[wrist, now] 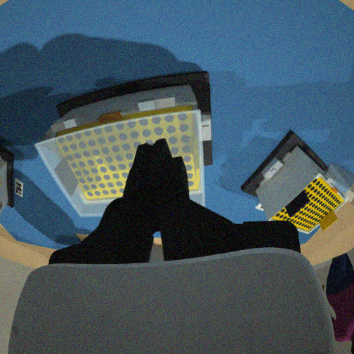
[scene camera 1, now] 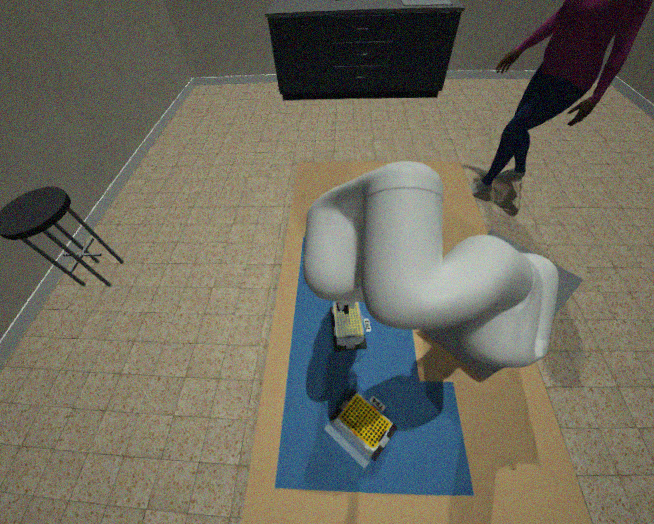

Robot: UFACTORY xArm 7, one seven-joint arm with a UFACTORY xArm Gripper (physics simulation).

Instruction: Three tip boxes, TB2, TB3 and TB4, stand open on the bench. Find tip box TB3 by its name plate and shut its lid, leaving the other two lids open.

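Frame: origin at the arm's base, x left, y ahead, z down, level; metres.
Seen in the pictures: gripper, between the fingertips: [scene camera 1: 342, 307].
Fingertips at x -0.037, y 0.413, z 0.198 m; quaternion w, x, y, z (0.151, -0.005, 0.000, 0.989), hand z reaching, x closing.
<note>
Pixels of each thing's top centre, then the offset from my fingertips to it. Level surfaces: height alone.
- Tip box TB3, centre of its top: [scene camera 1: 351, 317] dx +0.028, dy -0.032, dz +0.006 m
- Tip box TB4, centre of its top: [scene camera 1: 365, 419] dx +0.315, dy -0.073, dz +0.008 m
- blue mat, height of its surface: dz +0.083 m
- wooden bench, height of its surface: dz +0.086 m
Tip box TB3 [scene camera 1: 348, 327] [wrist: 122, 162] is under the arm, its name plate [scene camera 1: 367, 325] blurred in the scene view. Its translucent lid [wrist: 75, 202] lies over the yellow tips; whether it is fully seated is unclear. My gripper [scene camera 1: 344, 309] [wrist: 160, 160] is shut and empty, its fingertips over the lid; contact cannot be judged. Tip box TB4 [scene camera 1: 366, 421] [wrist: 4, 177] has its lid [scene camera 1: 347, 443] open, and its plate [scene camera 1: 377, 403] [wrist: 19, 187] shows. The third box, TB2 [wrist: 295, 192], is at the right of the wrist view with uncovered tips, and the arm hides it in the scene view.
The boxes stand on a blue mat [scene camera 1: 425, 463] [wrist: 280, 50] on the wooden bench [scene camera 1: 262, 469]. The white arm [scene camera 1: 403, 245] spans the bench above the mat. A person [scene camera 1: 578, 54] stands beyond its far right side. A stool [scene camera 1: 35, 211] and a dark cabinet [scene camera 1: 363, 54] stand on the floor.
</note>
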